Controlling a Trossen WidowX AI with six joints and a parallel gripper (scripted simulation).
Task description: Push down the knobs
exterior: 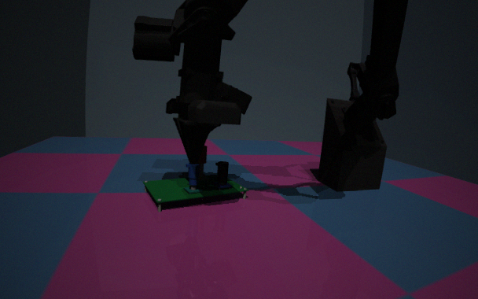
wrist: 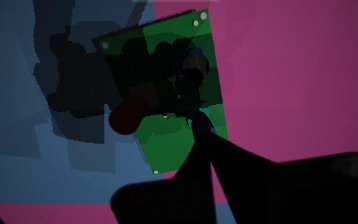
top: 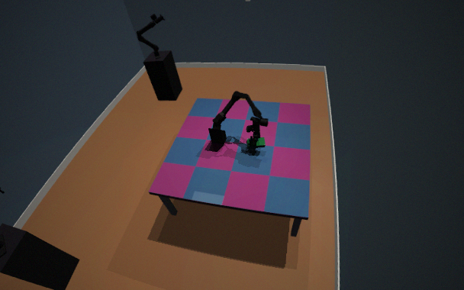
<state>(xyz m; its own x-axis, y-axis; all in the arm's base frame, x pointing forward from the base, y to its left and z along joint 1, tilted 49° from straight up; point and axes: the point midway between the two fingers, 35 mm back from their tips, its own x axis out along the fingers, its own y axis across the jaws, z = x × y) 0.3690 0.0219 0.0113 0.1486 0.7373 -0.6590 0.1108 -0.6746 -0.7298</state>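
My gripper tip is now 20 mm above the blue knob. The rest, counted from my gripper tip: black knob (50 mm behind, 10 mm to the right, 20 mm below).
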